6 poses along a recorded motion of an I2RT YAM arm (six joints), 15 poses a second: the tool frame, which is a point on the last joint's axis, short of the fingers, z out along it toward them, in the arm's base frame.
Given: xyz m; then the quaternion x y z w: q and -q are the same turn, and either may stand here.
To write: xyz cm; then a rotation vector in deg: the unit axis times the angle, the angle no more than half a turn. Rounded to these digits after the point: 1 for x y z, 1 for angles.
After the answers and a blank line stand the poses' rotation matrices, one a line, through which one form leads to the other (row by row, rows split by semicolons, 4 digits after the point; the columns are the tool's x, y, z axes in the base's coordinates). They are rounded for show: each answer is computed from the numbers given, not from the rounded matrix.
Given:
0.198, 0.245, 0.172, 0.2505, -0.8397, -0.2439, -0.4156
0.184, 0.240, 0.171, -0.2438, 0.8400, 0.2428, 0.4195
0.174, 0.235, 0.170, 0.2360, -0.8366, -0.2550, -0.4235
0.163, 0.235, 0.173, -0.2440, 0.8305, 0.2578, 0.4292
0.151, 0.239, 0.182, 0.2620, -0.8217, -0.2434, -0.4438
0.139, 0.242, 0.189, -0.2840, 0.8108, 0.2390, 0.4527
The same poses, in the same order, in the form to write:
19.8, 24.5, 17.2, -36.0, 120.8, 35.1
18.4, 24.0, 17.1, -35.0, 120.7, 34.9
17.4, 23.5, 17.0, -33.8, 120.0, 36.6
16.3, 23.5, 17.3, -34.9, 118.8, 36.9
15.1, 23.9, 18.2, -37.2, 116.7, 34.6
13.9, 24.2, 18.9, -40.2, 114.7, 33.8

-0.5291 -0.6234 0.5757; -0.2179 0.7555 0.6178; -0.8201 0.2014 -0.5356
-0.5291 -0.6133 0.5864; -0.2059 0.7632 0.6125; -0.8232 0.2034 -0.5301
-0.5299 -0.6109 0.5883; -0.1789 0.7586 0.6266; -0.8290 0.2268 -0.5112
-0.5125 -0.6266 0.5871; -0.1840 0.7480 0.6377; -0.8388 0.2188 -0.4986
-0.4688 -0.6466 0.6018; -0.2145 0.7442 0.6325; -0.8569 0.1674 -0.4876
-0.4289 -0.6768 0.5983; -0.2441 0.7245 0.6446; -0.8698 0.1304 -0.4759

